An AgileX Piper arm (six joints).
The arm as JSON. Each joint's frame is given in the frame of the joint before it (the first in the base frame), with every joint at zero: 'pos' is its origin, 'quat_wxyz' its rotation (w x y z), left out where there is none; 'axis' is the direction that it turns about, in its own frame. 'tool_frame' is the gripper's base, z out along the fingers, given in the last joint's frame.
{
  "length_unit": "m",
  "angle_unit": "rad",
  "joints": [
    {
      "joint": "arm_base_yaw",
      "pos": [
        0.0,
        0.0,
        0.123
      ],
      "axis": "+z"
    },
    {
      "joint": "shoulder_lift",
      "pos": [
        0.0,
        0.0,
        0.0
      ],
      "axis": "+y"
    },
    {
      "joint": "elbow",
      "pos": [
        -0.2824,
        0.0,
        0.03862
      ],
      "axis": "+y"
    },
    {
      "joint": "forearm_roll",
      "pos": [
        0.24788,
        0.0,
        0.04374
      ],
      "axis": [
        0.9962,
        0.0,
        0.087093
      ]
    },
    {
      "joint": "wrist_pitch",
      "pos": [
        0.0,
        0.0,
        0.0
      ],
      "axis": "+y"
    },
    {
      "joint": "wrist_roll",
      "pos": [
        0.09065,
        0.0,
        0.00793
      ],
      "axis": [
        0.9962,
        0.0,
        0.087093
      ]
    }
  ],
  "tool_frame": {
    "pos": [
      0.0,
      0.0,
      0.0
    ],
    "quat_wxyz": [
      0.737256,
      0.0,
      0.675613,
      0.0
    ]
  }
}
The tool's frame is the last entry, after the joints.
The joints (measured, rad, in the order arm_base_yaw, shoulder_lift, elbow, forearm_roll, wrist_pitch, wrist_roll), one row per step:
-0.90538 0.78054 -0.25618 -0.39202 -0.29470 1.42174
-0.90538 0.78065 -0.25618 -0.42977 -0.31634 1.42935
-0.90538 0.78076 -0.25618 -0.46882 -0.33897 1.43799
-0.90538 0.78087 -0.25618 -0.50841 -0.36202 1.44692
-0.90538 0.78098 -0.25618 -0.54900 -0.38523 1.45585
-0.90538 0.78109 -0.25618 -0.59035 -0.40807 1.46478
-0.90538 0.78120 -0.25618 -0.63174 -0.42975 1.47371
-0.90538 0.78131 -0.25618 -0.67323 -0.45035 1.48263
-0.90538 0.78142 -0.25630 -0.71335 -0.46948 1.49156
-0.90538 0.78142 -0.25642 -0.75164 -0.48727 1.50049
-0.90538 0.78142 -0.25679 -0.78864 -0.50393 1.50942
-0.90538 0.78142 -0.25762 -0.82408 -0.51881 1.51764
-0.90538 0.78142 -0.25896 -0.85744 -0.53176 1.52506
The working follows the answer.
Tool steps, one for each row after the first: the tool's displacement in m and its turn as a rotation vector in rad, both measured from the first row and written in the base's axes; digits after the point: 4 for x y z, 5 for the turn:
0.0014 0.0010 0.0014 -0.02905 0.00654 0.02264
0.0028 0.0022 0.0028 -0.05809 0.01263 0.04688
0.0043 0.0036 0.0042 -0.08682 0.01868 0.07235
0.0058 0.0051 0.0054 -0.11545 0.02541 0.09921
0.0074 0.0068 0.0065 -0.14353 0.03306 0.12712
0.0089 0.0086 0.0073 -0.17023 0.04167 0.15536
0.0104 0.0104 0.0080 -0.19564 0.05126 0.18391
0.0118 0.0123 0.0085 -0.21897 0.06098 0.21175
0.0131 0.0141 0.0088 -0.24013 0.07043 0.23860
0.0143 0.0160 0.0091 -0.25969 0.07979 0.26471
0.0154 0.0177 0.0094 -0.27804 0.08965 0.28953
0.0164 0.0193 0.0096 -0.29511 0.09976 0.31259

Tool pose at each row, in the base's axes (x y z in m, rotation vector in rad; rounded; the steps above come from the unrounded poses):
0.1019 -0.1135 0.2482 1.39081 1.04152 0.19910
0.1033 -0.1125 0.2496 1.35479 1.06209 0.19546
0.1047 -0.1113 0.2510 1.31769 1.08304 0.19325
0.1062 -0.1099 0.2523 1.28008 1.10443 0.19209
0.1078 -0.1084 0.2536 1.24176 1.12695 0.19147
0.1093 -0.1067 0.2547 1.20337 1.15056 0.19126
0.1108 -0.1049 0.2555 1.16601 1.17485 0.19132
0.1123 -0.1031 0.2562 1.12959 1.19985 0.19159
0.1137 -0.1012 0.2567 1.09521 1.22428 0.19233
0.1150 -0.0994 0.2570 1.06304 1.24769 0.19368
0.1162 -0.0976 0.2573 1.03249 1.27040 0.19538
0.1173 -0.0958 0.2576 1.00364 1.29253 0.19644
0.1183 -0.0943 0.2578 0.97680 1.31363 0.19675

